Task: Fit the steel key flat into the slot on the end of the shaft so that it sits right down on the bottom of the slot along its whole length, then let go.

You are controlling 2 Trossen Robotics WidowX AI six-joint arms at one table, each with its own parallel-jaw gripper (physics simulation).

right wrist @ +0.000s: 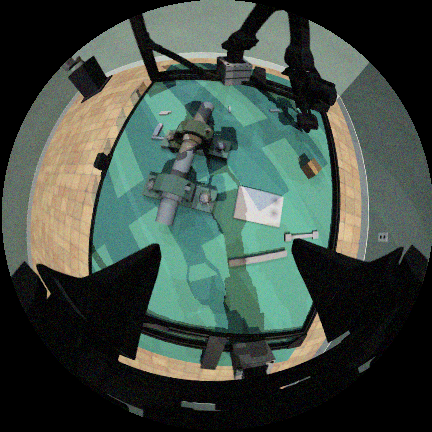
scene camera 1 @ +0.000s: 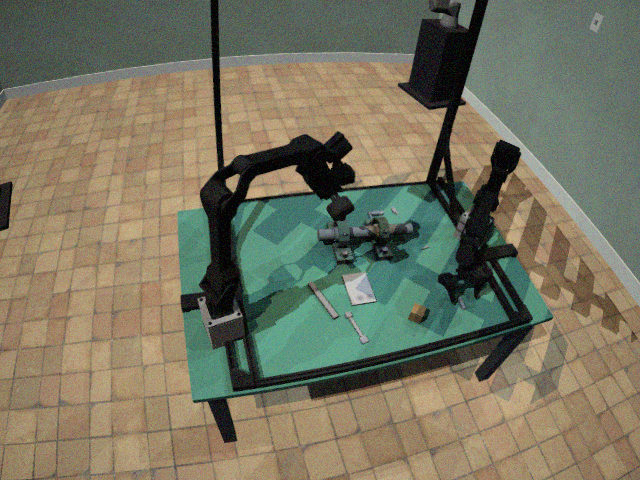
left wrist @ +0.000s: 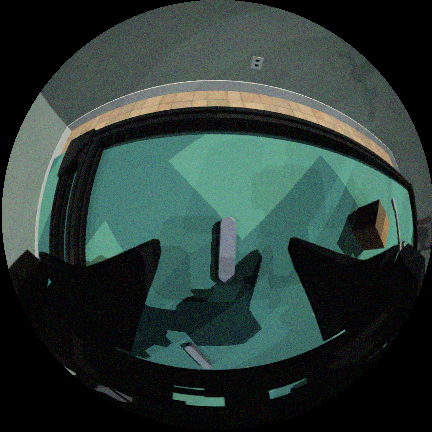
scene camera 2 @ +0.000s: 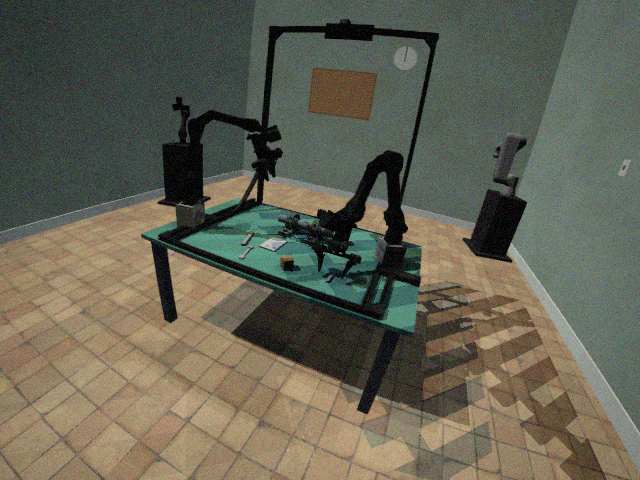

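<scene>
A grey bar with rounded ends, the steel key, lies flat on the table. My left gripper is open above it; in the left wrist view the key shows between the fingertips, with its shadow beside it. The grey shaft lies horizontally through two bearing blocks. Its slot is too small and dark to make out. My right gripper is open and empty, high above the table near the shaft; its fingertips are unclear in scene camera 1.
An orange block, a white plate, a flat bar and a double-ended tool lie in front of the shaft. Small grey pieces lie around it.
</scene>
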